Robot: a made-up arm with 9 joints.
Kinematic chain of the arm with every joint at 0, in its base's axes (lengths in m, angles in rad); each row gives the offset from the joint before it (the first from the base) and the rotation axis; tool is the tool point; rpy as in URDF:
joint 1: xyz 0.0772 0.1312 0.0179 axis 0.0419 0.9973 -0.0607
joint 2: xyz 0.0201 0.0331 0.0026 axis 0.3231 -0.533 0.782
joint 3: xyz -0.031 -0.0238 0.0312 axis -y
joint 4: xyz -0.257 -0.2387 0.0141 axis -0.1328 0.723 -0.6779
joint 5: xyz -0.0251 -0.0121 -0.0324 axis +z
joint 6: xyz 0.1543 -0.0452 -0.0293 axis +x
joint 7: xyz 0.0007 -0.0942 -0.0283 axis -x
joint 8: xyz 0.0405 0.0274 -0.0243 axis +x
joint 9: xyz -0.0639 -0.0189 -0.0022 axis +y
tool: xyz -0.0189 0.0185 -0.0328 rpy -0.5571 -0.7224 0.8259
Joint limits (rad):
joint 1: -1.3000..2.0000
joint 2: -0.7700..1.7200
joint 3: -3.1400..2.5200
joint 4: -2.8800..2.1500
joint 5: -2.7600..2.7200
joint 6: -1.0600..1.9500
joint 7: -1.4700..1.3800
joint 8: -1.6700..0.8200
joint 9: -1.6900..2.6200
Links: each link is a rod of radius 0.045 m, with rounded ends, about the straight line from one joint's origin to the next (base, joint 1, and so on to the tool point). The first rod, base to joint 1, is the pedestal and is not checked.
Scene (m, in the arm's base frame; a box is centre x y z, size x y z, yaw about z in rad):
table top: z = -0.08
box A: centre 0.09 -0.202 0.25 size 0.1 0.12 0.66 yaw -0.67
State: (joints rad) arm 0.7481 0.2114 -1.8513 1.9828 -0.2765 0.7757 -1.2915 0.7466 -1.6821
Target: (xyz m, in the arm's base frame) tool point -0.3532 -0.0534 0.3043
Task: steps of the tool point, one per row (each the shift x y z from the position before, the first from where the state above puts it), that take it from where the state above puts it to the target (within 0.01 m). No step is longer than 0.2 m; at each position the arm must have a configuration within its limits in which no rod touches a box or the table.
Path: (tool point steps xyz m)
1: -0.0766 0.0346 0.1311
2: -0.0700 0.0924 0.1086
3: -0.0565 0.1352 0.0674
4: -0.1821 -0.0167 0.0308
5: -0.1788 -0.0243 -0.0337
6: -0.1527 -0.0313 -0.0926
7: -0.1066 -0.0372 -0.1379

